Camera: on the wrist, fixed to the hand. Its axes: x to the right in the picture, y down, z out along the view.
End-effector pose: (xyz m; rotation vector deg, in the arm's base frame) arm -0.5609 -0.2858 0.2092 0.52 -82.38 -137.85
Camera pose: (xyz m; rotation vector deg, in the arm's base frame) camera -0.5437 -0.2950 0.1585 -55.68 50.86 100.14
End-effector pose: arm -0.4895 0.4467 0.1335 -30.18 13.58 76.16
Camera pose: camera -0.4567 0.4053 0.1207 -30.20 -6.50 -12.80
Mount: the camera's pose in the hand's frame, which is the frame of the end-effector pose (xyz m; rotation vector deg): -0.0219 -0.0346 -0.0357 1.80 4.94 -89.92
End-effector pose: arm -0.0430 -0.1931 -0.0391 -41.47 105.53 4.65
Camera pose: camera -0.0503 -0.2254 0.0039 -110.71 51.86 -56.32
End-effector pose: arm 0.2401 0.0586 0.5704 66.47 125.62 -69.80
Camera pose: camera 0.2274 0.0679 0.6224 38.19 -134.37 69.13
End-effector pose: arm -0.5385 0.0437 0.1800 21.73 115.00 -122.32
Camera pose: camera -0.5263 0.0808 0.2178 50.29 -78.85 81.27
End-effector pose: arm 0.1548 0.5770 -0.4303 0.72 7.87 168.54
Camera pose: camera 0.1824 0.6032 -0.4691 -8.32 6.67 78.62
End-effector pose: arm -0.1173 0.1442 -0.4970 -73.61 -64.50 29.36
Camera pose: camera -0.1048 0.0993 -0.4691 -6.43 -93.93 -39.45
